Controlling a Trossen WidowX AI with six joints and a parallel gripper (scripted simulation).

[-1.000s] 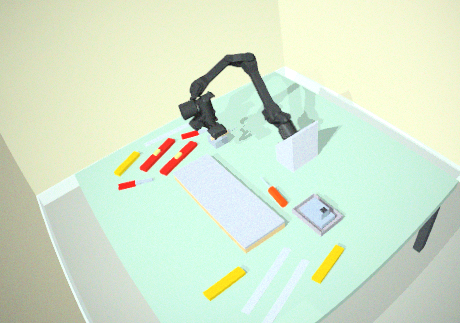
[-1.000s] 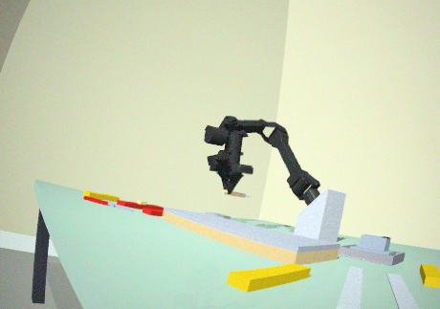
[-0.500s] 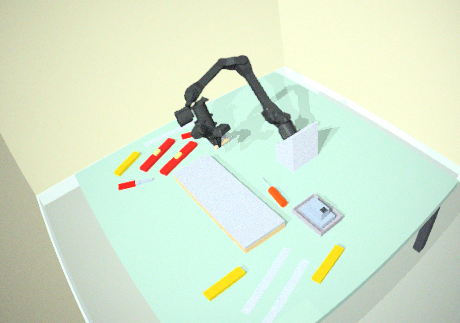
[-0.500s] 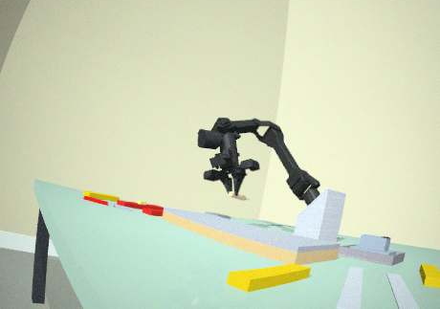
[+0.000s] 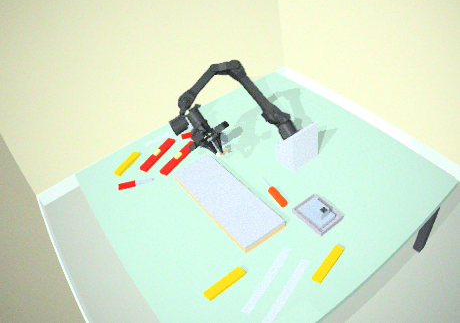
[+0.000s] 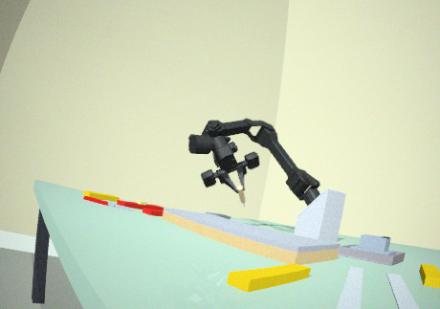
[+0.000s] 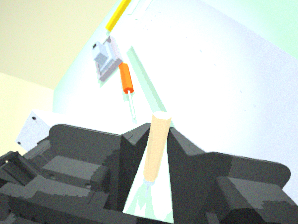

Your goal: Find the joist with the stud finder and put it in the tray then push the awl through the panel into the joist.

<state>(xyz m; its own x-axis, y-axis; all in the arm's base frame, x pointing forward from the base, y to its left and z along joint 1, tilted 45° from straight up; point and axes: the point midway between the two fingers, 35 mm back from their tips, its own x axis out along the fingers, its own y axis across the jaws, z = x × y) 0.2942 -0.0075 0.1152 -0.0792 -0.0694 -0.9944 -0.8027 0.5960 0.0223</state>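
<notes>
The thin wooden tool lies 4 cm behind my gripper tip, 4 cm to the right of it and 2 cm below it. Round my gripper tip: orange-handled awl (12 cm behind, 16 cm to the left, 12 cm below); then small grey box (8 cm behind, 24 cm to the right, 12 cm below); then grey tray (19 cm behind, 39 cm to the left, 12 cm below).
</notes>
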